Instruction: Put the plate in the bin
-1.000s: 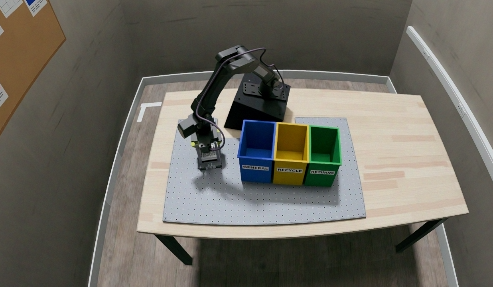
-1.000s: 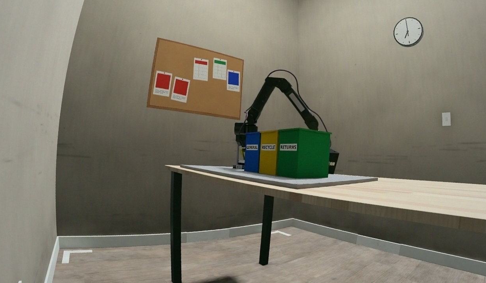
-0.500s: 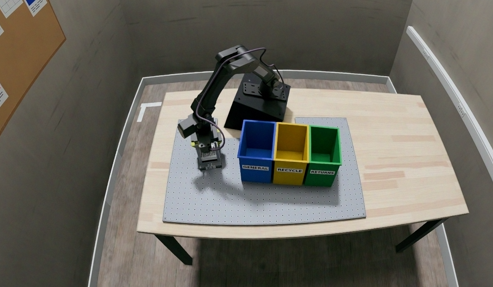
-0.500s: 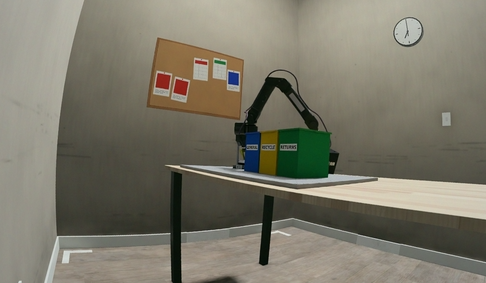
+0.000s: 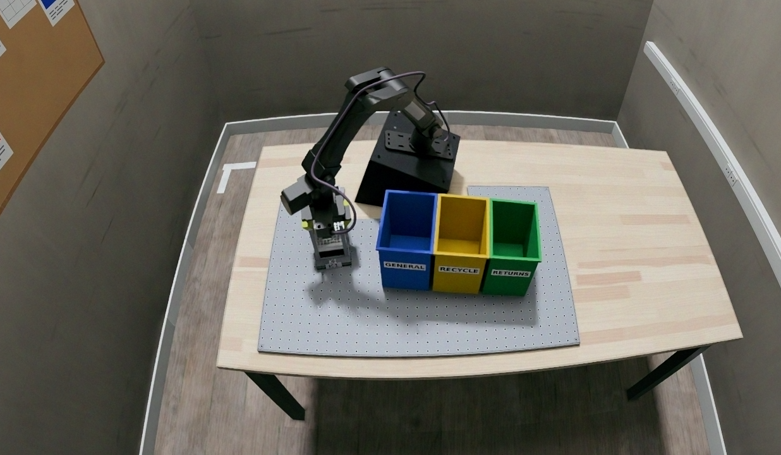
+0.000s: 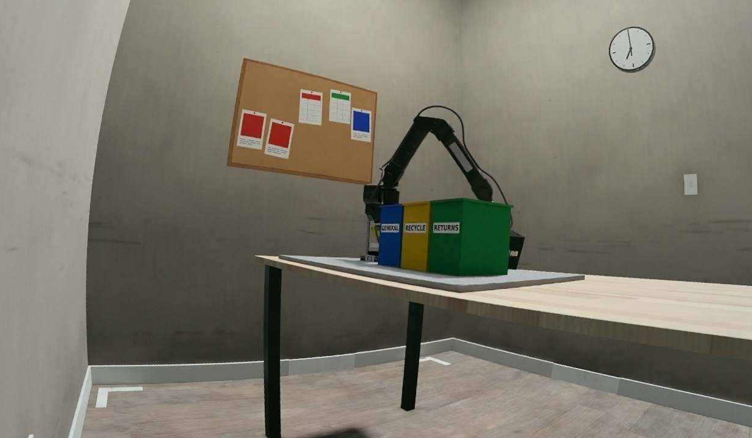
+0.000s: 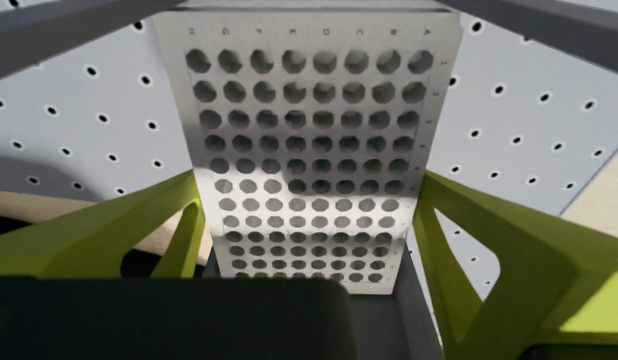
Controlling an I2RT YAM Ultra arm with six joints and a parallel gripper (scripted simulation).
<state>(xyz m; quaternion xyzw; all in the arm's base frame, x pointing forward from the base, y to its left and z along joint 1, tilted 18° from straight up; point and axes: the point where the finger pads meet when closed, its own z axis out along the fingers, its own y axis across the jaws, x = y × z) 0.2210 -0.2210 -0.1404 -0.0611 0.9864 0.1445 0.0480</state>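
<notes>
My gripper is now 3 cm above the dark plate. The rest, counted from my hand: white 96-well plate (right at my hand); yellow recycle bin (10 cm ahead, 34 cm to the left, 3 cm above); blue general bin (8 cm ahead, 21 cm to the left, 3 cm above).
</notes>
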